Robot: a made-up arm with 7 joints.
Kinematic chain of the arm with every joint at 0, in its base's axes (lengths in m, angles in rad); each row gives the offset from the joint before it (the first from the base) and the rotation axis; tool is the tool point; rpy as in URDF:
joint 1: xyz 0.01 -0.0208 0.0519 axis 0 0.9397 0.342
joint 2: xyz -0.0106 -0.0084 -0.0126 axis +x
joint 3: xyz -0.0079 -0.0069 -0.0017 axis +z
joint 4: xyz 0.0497 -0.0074 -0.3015 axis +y
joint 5: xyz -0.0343 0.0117 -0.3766 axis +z
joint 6: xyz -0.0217 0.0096 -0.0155 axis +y
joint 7: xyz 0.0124 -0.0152 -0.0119 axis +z
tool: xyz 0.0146 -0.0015 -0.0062 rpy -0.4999 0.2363 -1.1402
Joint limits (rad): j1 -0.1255..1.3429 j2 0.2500..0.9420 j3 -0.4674..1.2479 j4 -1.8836..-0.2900 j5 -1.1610..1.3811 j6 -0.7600..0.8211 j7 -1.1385..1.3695
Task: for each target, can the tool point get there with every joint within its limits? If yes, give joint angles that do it. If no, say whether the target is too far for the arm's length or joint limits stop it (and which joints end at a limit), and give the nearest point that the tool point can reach.
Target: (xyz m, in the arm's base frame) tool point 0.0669 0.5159 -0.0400
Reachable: yes | joints 0.6542 0.7083 1.0718 -1.6039 -0.6719 0.0056 -0.4862
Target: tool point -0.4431 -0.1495 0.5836
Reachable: no: joint limits stop it (at a limit: joint 1, joint 3, joint 4, joint 5, joint 6) | nearest point -0.6544 0.1737 -0.0518 | short by 0.744 m
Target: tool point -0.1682 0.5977 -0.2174
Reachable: yes | joints 0.7344 0.8782 0.7608 -0.6915 -0.8344 0.3476 1.1314
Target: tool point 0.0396 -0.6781 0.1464
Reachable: no: joint limits stop it (at a limit: joint 1, joint 2, joint 3, joint 4, joint 5, joint 6, joint 7) | nearest point 0.4048 -0.2213 -0.1597 | short by 0.660 m
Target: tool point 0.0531 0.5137 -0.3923
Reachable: yes | joints 0.1055 0.6638 1.0083 -0.4949 -0.0643 -0.5639 -0.9336
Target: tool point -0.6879 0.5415 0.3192
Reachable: no: too far | nearest point -0.5108 0.4783 0.1096 | short by 0.282 m
